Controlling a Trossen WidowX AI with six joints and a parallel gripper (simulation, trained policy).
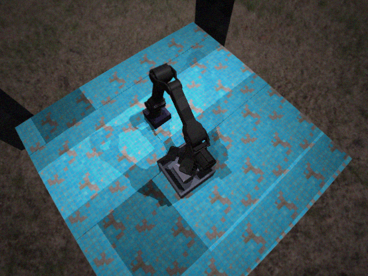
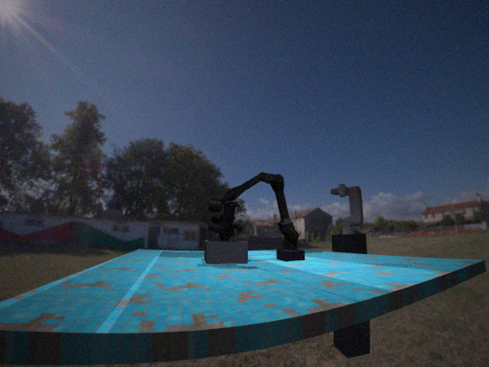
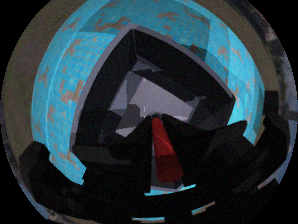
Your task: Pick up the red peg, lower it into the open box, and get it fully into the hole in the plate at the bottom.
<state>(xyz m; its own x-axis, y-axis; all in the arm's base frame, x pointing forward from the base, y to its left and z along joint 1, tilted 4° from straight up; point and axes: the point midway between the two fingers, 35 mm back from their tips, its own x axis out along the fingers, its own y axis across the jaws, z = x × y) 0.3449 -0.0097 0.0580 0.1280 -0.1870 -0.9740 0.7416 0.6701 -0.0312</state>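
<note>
Right now the red peg is 3 cm above my gripper tip, 1 cm to the left of it and 1 cm behind it. Round my gripper tip: grey box: 6 cm below, 1 cm behind; then light plate: 4 cm below, 1 cm behind.
</note>
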